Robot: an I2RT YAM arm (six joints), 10 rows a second.
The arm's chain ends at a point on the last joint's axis. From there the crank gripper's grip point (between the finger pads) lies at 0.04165 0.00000 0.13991 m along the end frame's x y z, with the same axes.
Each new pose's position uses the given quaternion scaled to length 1; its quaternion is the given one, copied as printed.
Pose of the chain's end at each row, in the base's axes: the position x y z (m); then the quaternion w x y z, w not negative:
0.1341 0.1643 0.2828 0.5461 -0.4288 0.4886 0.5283
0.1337 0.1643 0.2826 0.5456 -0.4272 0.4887 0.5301
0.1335 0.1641 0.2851 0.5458 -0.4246 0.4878 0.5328
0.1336 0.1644 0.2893 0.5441 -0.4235 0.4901 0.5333
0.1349 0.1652 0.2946 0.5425 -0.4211 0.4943 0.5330
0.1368 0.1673 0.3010 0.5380 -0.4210 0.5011 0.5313
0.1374 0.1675 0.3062 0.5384 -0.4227 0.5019 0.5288
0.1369 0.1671 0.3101 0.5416 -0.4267 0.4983 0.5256
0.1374 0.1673 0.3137 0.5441 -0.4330 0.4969 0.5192
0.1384 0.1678 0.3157 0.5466 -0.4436 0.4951 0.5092
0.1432 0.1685 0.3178 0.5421 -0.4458 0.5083 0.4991
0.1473 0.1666 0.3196 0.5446 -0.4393 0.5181 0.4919
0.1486 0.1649 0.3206 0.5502 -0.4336 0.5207 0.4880
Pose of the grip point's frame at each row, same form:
0.1439 0.3086 0.2633 0.5461 -0.4288 0.4886 0.5283
0.1433 0.3087 0.2635 0.5456 -0.4272 0.4887 0.5301
0.1429 0.3086 0.2670 0.5458 -0.4246 0.4878 0.5328
0.1430 0.3089 0.2708 0.5441 -0.4235 0.4901 0.5333
0.1448 0.3096 0.2755 0.5425 -0.4211 0.4943 0.5330
0.1469 0.3114 0.2800 0.5380 -0.4210 0.5011 0.5313
0.1478 0.3115 0.2845 0.5384 -0.4227 0.5019 0.5288
0.1476 0.3111 0.2884 0.5416 -0.4267 0.4983 0.5256
0.1488 0.3110 0.2908 0.5441 -0.4330 0.4969 0.5192
0.1506 0.3111 0.2906 0.5466 -0.4436 0.4951 0.5092
0.1574 0.3108 0.2883 0.5421 -0.4458 0.5083 0.4991
0.1649 0.3082 0.2889 0.5446 -0.4393 0.5181 0.4919
0.1688 0.3063 0.2905 0.5502 -0.4336 0.5207 0.4880

